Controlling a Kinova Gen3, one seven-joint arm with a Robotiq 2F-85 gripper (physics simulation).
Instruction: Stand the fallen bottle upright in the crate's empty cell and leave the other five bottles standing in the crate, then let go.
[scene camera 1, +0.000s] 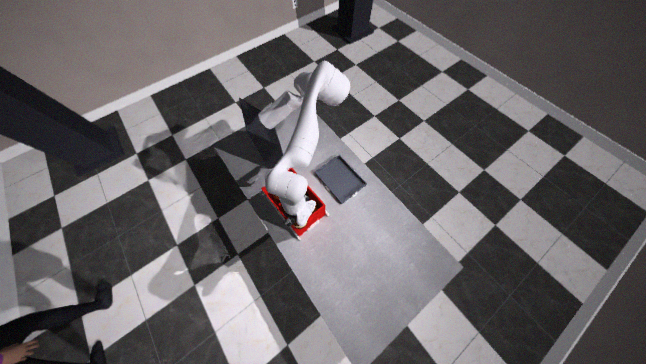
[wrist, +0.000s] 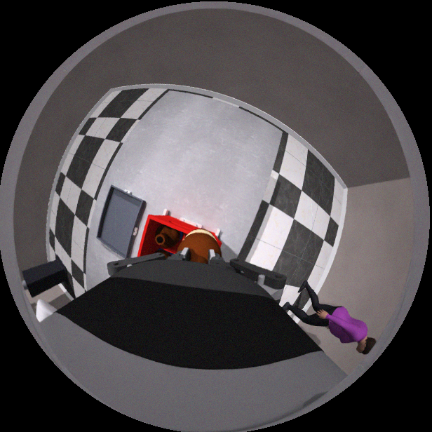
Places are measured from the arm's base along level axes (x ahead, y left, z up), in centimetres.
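Where they show: arm's base at its link origin: (scene camera 1: 265, 121).
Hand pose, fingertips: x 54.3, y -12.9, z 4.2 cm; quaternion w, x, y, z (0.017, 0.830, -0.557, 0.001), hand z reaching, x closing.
Things, the pixels of their top centre, and the offset from my fingertips. "pt": a spot on its surface instead. Level surfaces: height alone.
- red crate at a spot on its surface: (scene camera 1: 314, 219) pt dy +6.2, dx +0.2, dz -21.5 cm
- shallow dark grey tray at a spot on its surface: (scene camera 1: 341, 180) pt dy +33.1, dx -11.5, dz -28.9 cm
- table at its surface level: dz -29.4 cm
The red crate (scene camera 1: 314, 219) (wrist: 148, 234) stands on the grey table. My gripper (wrist: 198, 255) is shut on a brown bottle (wrist: 200, 246) with a cream band, at the crate's end in the wrist view. The bottle looks about upright; its lower part is hidden, so how deep it sits in the cell cannot be told. A standing brown bottle (wrist: 162, 238) shows neck up in the cell beside it. Part of another bottle shows near the left finger; the other standing bottles are hidden by the arm and gripper. In the scene view the wrist covers the fingers.
A shallow dark grey tray (scene camera 1: 341, 180) (wrist: 120, 221) lies on the table (scene camera 1: 370, 260) (wrist: 200, 150) beside the crate, a small gap away. The arm reaches over the crate from behind. A person (wrist: 347, 325) in a purple top is off to the side, beyond the table.
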